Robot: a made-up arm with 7 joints.
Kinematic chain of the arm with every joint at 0, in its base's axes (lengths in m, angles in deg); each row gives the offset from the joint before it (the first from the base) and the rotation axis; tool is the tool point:
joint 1: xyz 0 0 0.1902 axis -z
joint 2: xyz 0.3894 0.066 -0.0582 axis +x
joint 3: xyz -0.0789 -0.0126 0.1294 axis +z
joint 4: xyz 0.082 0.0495 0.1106 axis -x
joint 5: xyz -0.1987 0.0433 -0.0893 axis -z
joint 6: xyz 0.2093 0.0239 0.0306 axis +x
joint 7: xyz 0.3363 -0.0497 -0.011 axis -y
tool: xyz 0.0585 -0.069 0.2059
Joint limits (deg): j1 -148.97..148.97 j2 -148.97..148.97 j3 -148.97..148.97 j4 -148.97..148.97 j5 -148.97..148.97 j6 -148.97..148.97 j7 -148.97..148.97
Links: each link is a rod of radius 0.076 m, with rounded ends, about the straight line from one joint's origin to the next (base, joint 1, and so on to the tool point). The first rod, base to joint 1, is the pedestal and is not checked.
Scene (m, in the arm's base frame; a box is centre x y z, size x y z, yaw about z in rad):
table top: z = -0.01
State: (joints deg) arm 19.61 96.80 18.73 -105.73 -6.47 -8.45 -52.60
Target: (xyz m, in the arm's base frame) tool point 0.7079 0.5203 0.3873
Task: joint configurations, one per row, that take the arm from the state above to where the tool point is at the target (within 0.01 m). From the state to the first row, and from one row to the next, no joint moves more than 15 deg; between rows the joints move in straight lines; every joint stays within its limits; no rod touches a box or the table.
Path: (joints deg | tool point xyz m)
1: 6.10 92.24 17.82 -105.65 -2.65 -7.95 -54.63 | 0.8801 -0.2654 0.3371
2: -7.41 87.69 16.92 -105.56 1.16 -7.46 -56.66 | 0.9041 0.0110 0.3638
3: -20.92 83.13 16.01 -105.48 4.98 -6.96 -58.69 | 0.8448 0.2815 0.3805
4: -34.43 78.57 15.10 -105.39 8.79 -6.47 -60.72 | 0.7080 0.5202 0.3873

